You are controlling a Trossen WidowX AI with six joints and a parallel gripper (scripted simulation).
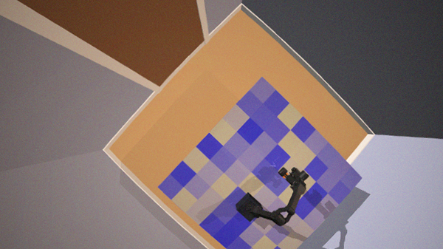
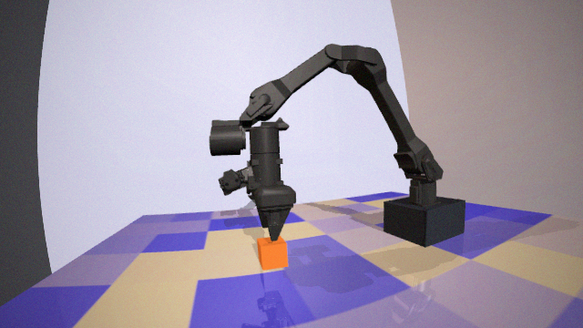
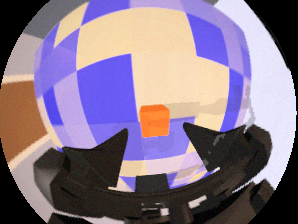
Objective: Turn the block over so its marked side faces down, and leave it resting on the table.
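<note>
My gripper tip is 20 mm past the orange block and 40 mm above it.
</note>
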